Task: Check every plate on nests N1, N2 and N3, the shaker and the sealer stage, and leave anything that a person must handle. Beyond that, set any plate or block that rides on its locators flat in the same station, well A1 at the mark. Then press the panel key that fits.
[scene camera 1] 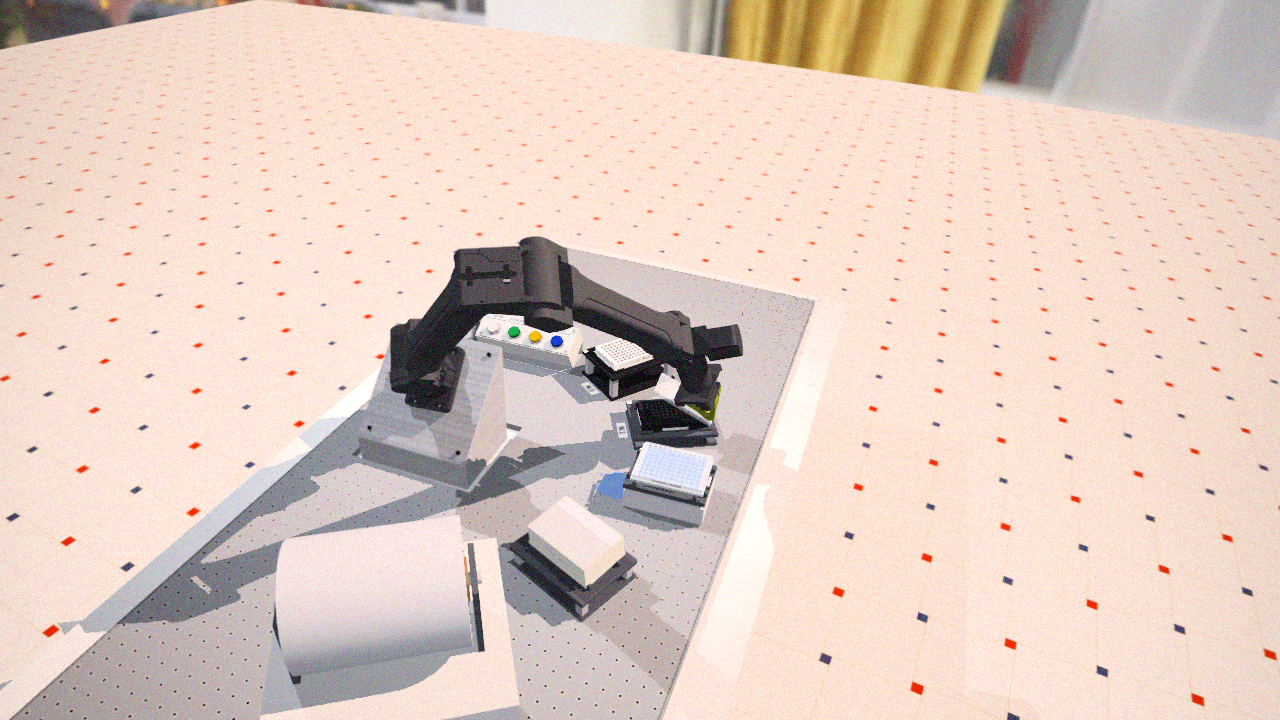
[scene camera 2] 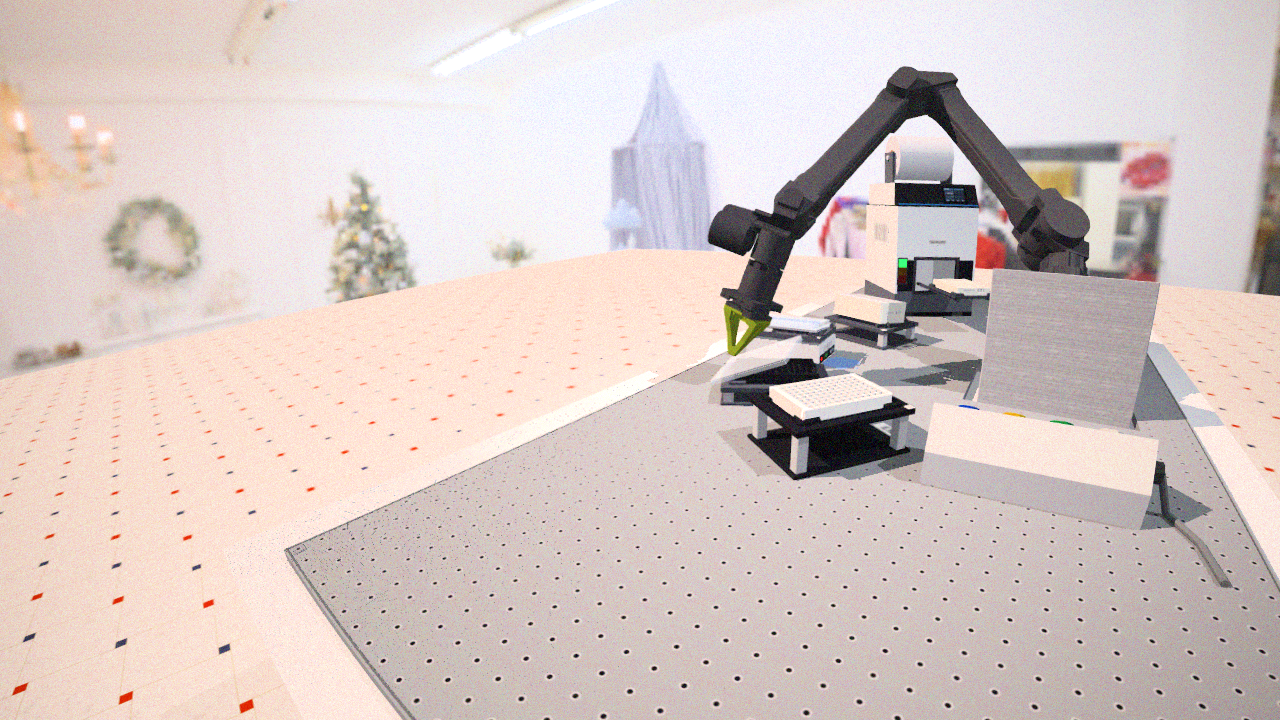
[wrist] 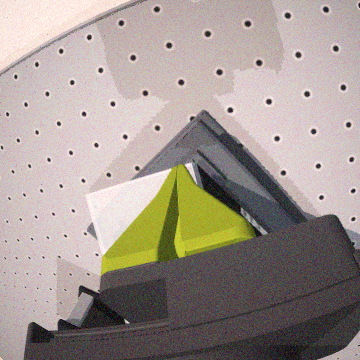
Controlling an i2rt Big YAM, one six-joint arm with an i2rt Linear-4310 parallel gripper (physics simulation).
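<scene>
My gripper (scene camera 1: 711, 417) (scene camera 2: 734, 352) (wrist: 181, 174) is shut, its green fingers together and nothing between them. They are at a white plate (scene camera 1: 666, 387) (scene camera 2: 759, 360) (wrist: 127, 205), which sits steeply tilted over a low dark nest (scene camera 1: 673, 439) (wrist: 175, 145); the fingers hide part of it. Contact is unclear. A white well plate (scene camera 1: 623, 352) (scene camera 2: 830, 394) lies on a raised black nest. A bluish plate (scene camera 1: 673, 469) (scene camera 2: 801, 322) is on a white boxy station (scene camera 1: 666, 508). A cream block (scene camera 1: 575, 540) (scene camera 2: 868, 309) is on another dark nest (scene camera 1: 572, 598). A pale plate (scene camera 2: 959, 287) is before the sealer (scene camera 2: 921, 228). Well marks are unreadable.
The key panel (scene camera 1: 528, 351) (scene camera 2: 1038, 461), with white, green, yellow and blue keys, stands beside the raised nest. The arm's metal pedestal (scene camera 1: 438, 420) (scene camera 2: 1065, 349) is behind it. The sealer's large roll (scene camera 1: 375, 595) (scene camera 2: 924, 158) rises at the near end in scene camera 1.
</scene>
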